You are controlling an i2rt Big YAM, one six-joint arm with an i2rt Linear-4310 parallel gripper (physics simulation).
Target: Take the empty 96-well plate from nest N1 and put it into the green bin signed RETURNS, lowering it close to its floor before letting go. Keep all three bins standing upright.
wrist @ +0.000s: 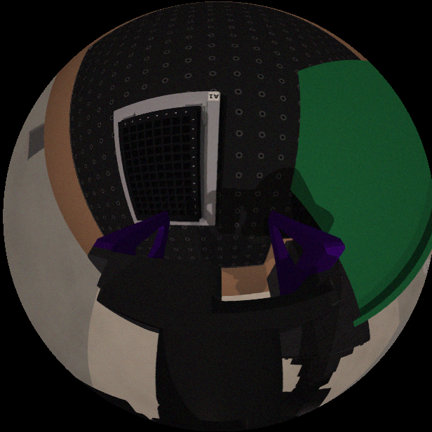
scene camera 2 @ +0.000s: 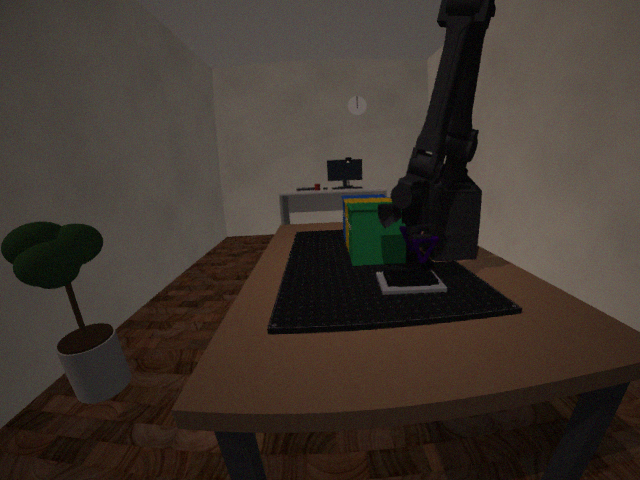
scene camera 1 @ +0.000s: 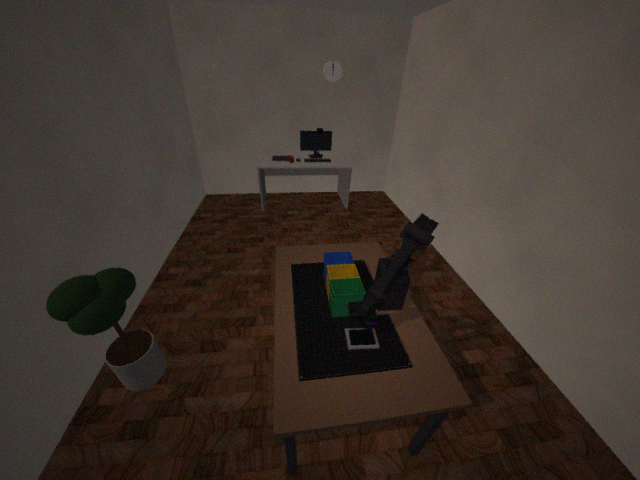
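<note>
The dark 96-well plate sits inside the light grey nest frame, whose label A1 shows in the wrist view. My gripper is open, with purple fingers wide apart and nothing between them. It is above the mat, just behind the nest in the scene camera 2 view and beside the green bin. The green bin stands upright. Its RETURNS sign does not show, and its floor is hidden.
The yellow bin and the blue bin stand upright in a row behind the green bin. All stand on the black perforated mat on the wooden table. The green bin's wall rises close beside the fingers.
</note>
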